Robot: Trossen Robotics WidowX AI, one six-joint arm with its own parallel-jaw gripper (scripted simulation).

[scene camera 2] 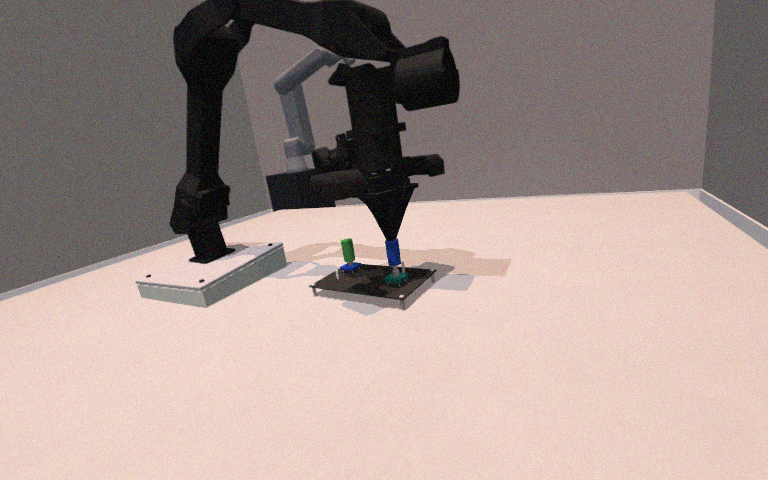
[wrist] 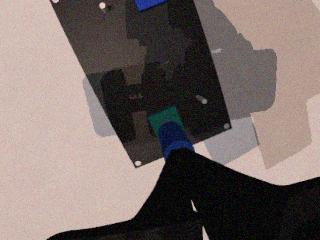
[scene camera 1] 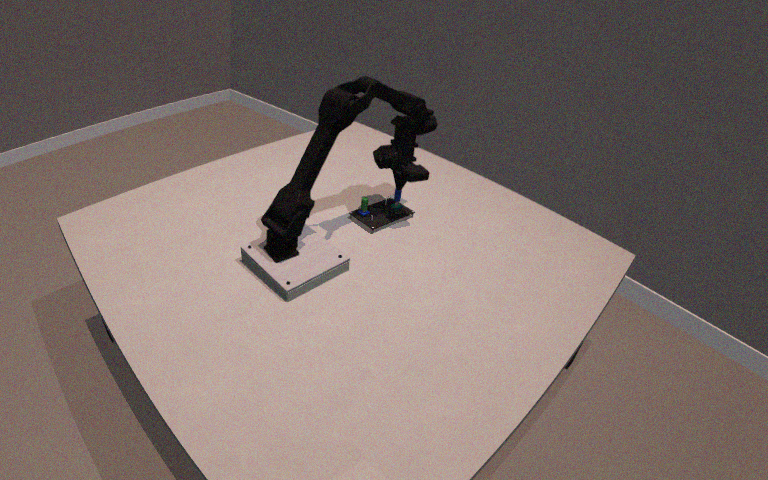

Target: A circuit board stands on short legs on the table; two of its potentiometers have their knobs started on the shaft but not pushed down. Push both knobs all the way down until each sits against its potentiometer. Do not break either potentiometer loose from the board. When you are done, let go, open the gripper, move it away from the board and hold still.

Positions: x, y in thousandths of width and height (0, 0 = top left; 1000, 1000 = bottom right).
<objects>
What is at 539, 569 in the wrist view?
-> A blue knob.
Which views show my gripper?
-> Scene camera 2, the wrist view and scene camera 1: all of them.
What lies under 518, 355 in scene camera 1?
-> My gripper.
</objects>
